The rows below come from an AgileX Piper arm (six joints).
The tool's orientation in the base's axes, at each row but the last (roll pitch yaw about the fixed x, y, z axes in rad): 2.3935 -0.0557 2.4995; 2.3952 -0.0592 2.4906; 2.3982 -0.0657 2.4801; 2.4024 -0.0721 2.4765; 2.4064 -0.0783 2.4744; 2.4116 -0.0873 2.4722; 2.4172 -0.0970 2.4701; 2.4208 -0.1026 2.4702; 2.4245 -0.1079 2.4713; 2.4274 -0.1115 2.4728; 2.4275 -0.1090 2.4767; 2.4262 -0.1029 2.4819; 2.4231 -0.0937 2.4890
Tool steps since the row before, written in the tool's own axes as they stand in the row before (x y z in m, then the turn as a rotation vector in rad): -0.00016 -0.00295 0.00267 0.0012 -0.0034 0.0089; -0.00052 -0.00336 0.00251 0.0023 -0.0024 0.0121; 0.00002 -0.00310 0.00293 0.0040 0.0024 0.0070; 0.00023 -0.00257 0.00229 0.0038 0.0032 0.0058; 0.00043 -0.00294 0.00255 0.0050 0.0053 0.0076; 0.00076 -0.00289 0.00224 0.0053 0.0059 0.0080; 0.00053 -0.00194 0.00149 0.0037 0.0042 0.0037; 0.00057 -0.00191 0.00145 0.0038 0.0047 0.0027; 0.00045 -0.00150 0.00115 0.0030 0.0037 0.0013; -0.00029 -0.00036 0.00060 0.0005 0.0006 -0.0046; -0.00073 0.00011 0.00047 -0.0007 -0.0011 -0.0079; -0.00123 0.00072 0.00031 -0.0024 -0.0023 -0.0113; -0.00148 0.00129 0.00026 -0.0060 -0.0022 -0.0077
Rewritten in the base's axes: -0.00026 -0.00024 -0.00397 0.0008 0.0039 -0.0088; -0.00024 -0.00077 -0.00415 0.0016 0.0069 -0.0104; -0.00042 -0.00005 -0.00424 0.0007 0.0077 -0.0033; -0.00059 0.00001 -0.00340 0.0008 0.0074 -0.0019; -0.00087 0.00008 -0.00382 0.0015 0.0103 -0.0017; -0.00125 0.00015 -0.00352 0.0018 0.0110 -0.0016; -0.00088 0.00011 -0.00234 0.0006 0.0067 0.0004; -0.00093 0.00013 -0.00228 0.0004 0.0064 0.0015; -0.00074 0.00011 -0.00179 0.0000 0.0046 0.0018; 0.00024 -0.00004 -0.00072 -0.0016 -0.0020 0.0039; 0.00079 -0.00012 -0.00036 -0.0027 -0.0055 0.0051; 0.00144 -0.00017 0.00011 -0.0032 -0.0091 0.0067; 0.00191 -0.00002 0.00051 0.0010 -0.0092 0.0038
